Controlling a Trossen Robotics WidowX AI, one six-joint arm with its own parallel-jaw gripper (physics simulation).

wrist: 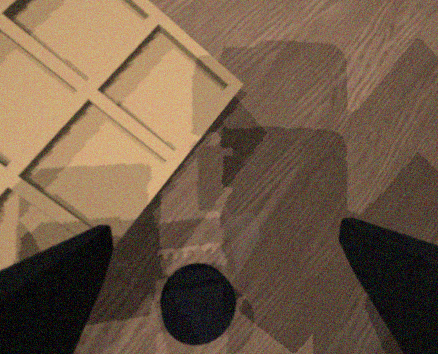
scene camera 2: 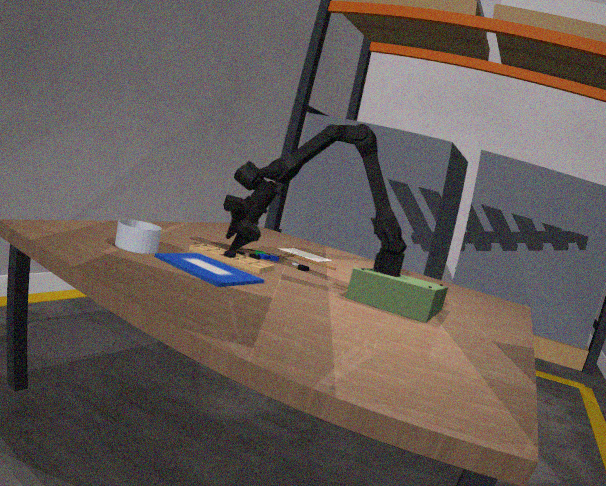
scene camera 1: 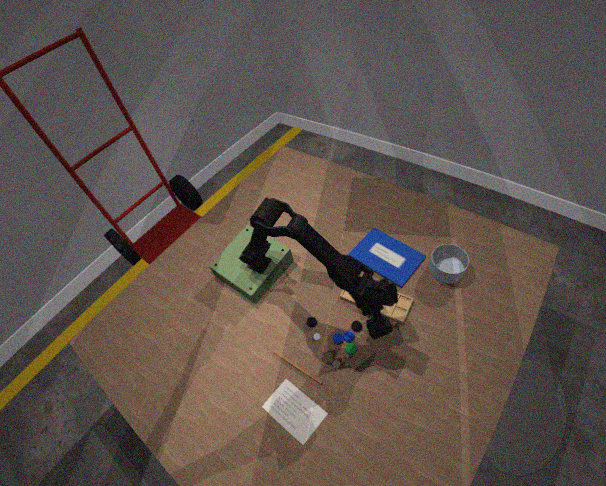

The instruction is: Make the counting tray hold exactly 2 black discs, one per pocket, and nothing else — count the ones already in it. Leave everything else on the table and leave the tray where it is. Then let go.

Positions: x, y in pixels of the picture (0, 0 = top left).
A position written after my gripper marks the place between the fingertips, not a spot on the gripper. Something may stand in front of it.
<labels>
My gripper (scene camera 2: 228, 244) is open and touches a wooden counting tray (scene camera 2: 251, 264). A grey bowl (scene camera 2: 135, 236) rests on the table.
</labels>
